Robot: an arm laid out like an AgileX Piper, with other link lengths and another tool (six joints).
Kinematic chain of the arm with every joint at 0, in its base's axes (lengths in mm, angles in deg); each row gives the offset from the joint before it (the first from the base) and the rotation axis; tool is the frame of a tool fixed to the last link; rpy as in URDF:
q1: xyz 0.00 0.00 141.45 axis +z
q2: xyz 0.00 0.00 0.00 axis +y
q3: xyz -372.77 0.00 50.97 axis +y
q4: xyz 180.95 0.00 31.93 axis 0.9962 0 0.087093
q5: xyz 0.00 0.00 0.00 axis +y
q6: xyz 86.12 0.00 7.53 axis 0.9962 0 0.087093
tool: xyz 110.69 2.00 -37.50 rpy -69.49 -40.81 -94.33
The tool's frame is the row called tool.
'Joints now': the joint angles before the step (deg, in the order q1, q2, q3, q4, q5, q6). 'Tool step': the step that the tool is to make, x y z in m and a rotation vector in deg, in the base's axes. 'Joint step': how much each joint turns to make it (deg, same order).
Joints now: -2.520, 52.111, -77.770, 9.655, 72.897, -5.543
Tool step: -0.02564, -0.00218, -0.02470, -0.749, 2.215, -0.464
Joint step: -0.001, -4.192, 6.283, -0.964, 0.090, -0.001
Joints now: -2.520, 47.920, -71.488, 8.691, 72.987, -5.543
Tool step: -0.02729, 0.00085, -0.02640, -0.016, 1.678, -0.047
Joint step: 0.002, -4.806, 6.483, -0.103, -0.002, 0.001
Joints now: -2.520, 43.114, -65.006, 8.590, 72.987, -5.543
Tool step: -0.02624, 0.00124, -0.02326, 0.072, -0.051, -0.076
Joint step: 0.002, -5.383, 5.321, -0.001, -0.002, 0.109
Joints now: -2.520, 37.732, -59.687, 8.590, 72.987, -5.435
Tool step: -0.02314, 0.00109, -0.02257, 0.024, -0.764, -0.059
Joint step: -0.002, -5.407, 4.633, 0.001, 0.000, 0.081
